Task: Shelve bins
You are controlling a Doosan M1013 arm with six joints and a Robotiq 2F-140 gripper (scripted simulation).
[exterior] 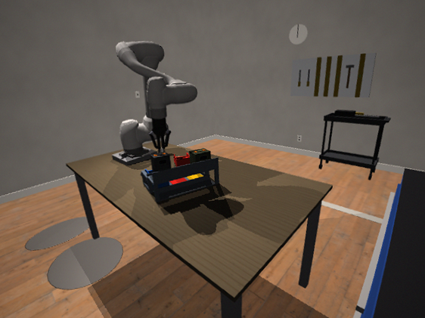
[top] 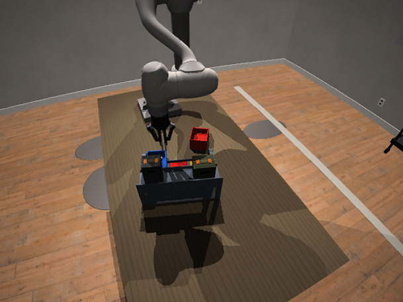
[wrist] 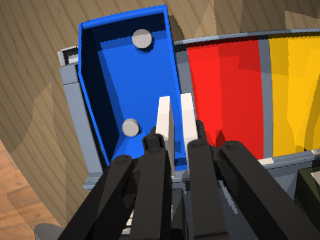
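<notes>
My hand is 130 mm above the blue bin, 40 mm to the left of it and 30 mm past it. Round my hand: green toolbox (210 mm ahead, 100 mm to the left, 30 mm below); red bin (280 mm to the left, 140 mm below, 100 mm behind); dark box (110 mm to the right, 100 mm ahead, 20 mm below).
</notes>
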